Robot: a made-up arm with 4 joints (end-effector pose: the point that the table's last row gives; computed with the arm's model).
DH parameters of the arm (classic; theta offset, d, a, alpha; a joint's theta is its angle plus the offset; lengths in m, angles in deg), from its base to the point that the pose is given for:
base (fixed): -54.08 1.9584 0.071 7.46
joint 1: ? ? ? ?
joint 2: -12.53 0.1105 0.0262 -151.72
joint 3: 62.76 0.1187 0.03 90
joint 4: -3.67 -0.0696 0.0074 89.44
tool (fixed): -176.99 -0.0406 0 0
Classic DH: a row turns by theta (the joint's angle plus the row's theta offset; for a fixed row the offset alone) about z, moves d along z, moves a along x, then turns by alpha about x.
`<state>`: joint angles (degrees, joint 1 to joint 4).
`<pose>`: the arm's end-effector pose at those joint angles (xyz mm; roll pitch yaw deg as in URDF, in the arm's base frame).
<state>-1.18 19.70 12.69 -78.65</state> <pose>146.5 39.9 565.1 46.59 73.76 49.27</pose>
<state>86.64 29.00 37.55 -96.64</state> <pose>172.0 36.0 584.9 144.58 79.07 -141.48</pose>
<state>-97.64 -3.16 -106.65 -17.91</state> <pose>37.3 113.7 533.0 13.74 17.82 14.15</pose>
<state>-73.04 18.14 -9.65 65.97</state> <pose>183.8 45.1 538.9 20.21 -60.69 -63.48</pose>
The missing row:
joint 1: -52.31 -1.3844 0.0427 -32.28
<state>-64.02 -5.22 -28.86 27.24</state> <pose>139.6 66.9 522.5 4.13 -16.34 -37.53</pose>
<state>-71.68 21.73 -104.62 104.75</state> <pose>84.7 46.8 548.8 -166.80 -65.00 -141.22</pose>
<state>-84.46 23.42 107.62 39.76</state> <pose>153.6 -54.1 508.0 -7.14 -22.67 -165.41</pose>
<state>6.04 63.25 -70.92 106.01</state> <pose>177.9 -12.1 549.6 -148.85 -49.95 -75.63</pose>
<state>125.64 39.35 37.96 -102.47</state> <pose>186.9 24.5 594.3 155.35 68.73 -83.22</pose>
